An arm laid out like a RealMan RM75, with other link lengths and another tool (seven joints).
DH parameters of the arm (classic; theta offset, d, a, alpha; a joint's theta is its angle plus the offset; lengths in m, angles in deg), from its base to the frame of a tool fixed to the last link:
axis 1: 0 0.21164 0 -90
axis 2: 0 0 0 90
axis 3: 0 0.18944 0 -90
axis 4: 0 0 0 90
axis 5: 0 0.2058 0 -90
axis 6: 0 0 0 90
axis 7: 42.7 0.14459 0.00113 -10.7
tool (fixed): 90 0.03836 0 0
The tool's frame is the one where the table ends.
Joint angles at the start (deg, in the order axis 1, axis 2, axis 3, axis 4, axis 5, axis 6, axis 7):
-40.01, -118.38, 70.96, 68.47, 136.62, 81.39, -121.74
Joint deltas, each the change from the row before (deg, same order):
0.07, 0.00, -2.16, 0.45, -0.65, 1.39, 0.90
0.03, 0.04, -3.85, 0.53, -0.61, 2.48, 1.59
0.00, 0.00, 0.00, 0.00, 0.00, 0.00, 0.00
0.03, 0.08, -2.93, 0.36, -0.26, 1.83, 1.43
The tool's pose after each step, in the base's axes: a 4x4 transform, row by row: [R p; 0 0 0 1], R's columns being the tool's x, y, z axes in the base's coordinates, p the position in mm. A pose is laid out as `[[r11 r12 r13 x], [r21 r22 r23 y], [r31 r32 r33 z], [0 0 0 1]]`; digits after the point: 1 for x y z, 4 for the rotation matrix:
[[-0.3723 -0.9009 -0.2231 -117.3], [-0.9279 0.3560 0.1112 351.8], [-0.0208 0.2484 -0.9684 -27.0], [0 0 0 1]]
[[-0.3669 -0.9104 -0.1913 -118.0], [-0.9296 0.3507 0.1136 351.6], [-0.0363 0.2195 -0.9749 -16.0], [0 0 0 1]]
[[-0.3669 -0.9104 -0.1913 -118.0], [-0.9296 0.3507 0.1136 351.6], [-0.0363 0.2195 -0.9749 -16.0], [0 0 0 1]]
[[-0.3661 -0.9147 -0.1711 -119.6], [-0.9293 0.3498 0.1180 351.4], [-0.0481 0.2022 -0.9782 -7.3], [0 0 0 1]]

